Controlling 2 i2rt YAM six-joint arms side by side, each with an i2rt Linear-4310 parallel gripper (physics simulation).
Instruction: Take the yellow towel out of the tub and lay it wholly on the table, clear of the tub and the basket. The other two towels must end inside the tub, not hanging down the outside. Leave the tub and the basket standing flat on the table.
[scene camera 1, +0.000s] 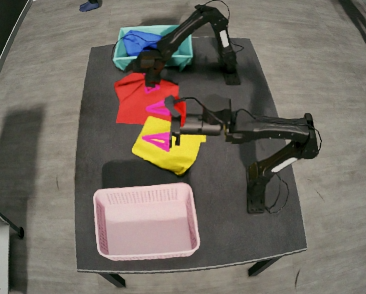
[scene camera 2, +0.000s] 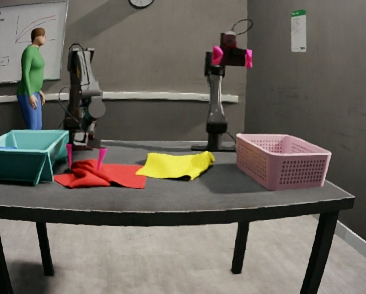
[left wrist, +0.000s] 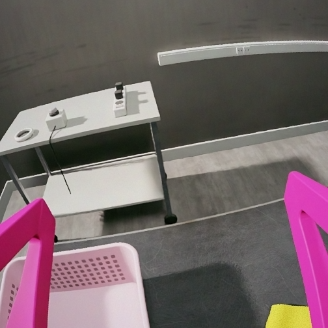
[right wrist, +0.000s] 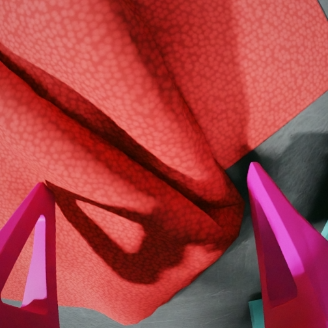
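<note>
The yellow towel (scene camera 1: 175, 159) (scene camera 2: 175, 166) (left wrist: 287, 317) lies on the table beside the red towel (scene camera 1: 130, 107) (scene camera 2: 120, 176) (right wrist: 100, 125), which lies folded at one end. The blue towel (scene camera 1: 134, 44) (scene camera 2: 7, 148) lies in the teal tub (scene camera 1: 187, 50) (scene camera 2: 24, 162) (right wrist: 256, 315). The tub and the pink basket (scene camera 1: 150, 195) (scene camera 2: 300, 170) (left wrist: 100, 305) stand upright. My left gripper (scene camera 1: 146, 123) (scene camera 2: 233, 57) (left wrist: 163, 199) is open and empty, high above the table. My right gripper (scene camera 2: 85, 168) (right wrist: 143, 180) is open, low over the red towel's folded end; its arm hides part of the tub in scene camera 1.
The basket stands at the bottom left of scene camera 1, apart from the yellow towel. The tub stands at the top, close to the red towel. A white cart (left wrist: 90, 117) stands beyond the table edge in the left wrist view. The arm bases stand along the table's right side in scene camera 1.
</note>
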